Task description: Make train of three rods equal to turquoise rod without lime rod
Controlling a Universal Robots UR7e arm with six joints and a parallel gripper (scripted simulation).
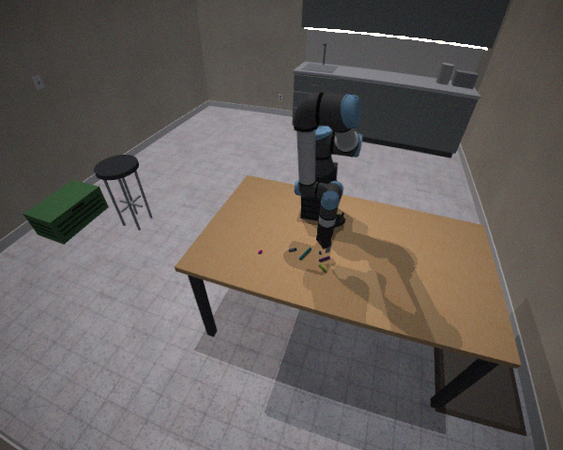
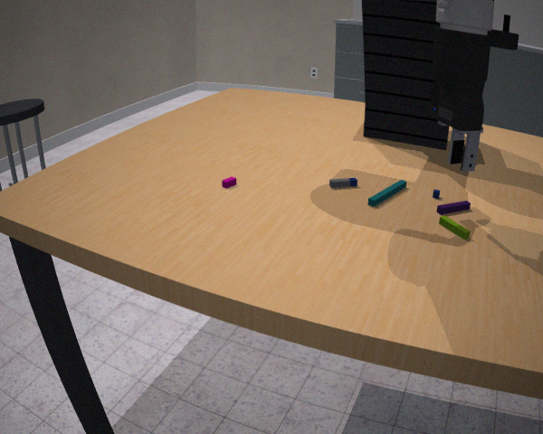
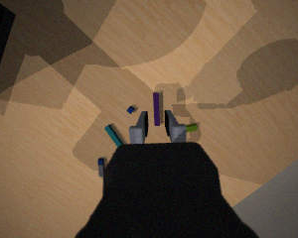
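My hand is 80 mm above the purple rod. The rest, counted from my hand: turquoise rod (100 mm to the right, 80 mm below, 20 mm behind); grey rod (180 mm to the right, 80 mm below, 40 mm behind); lime rod (80 mm below, 70 mm ahead, 10 mm to the right).
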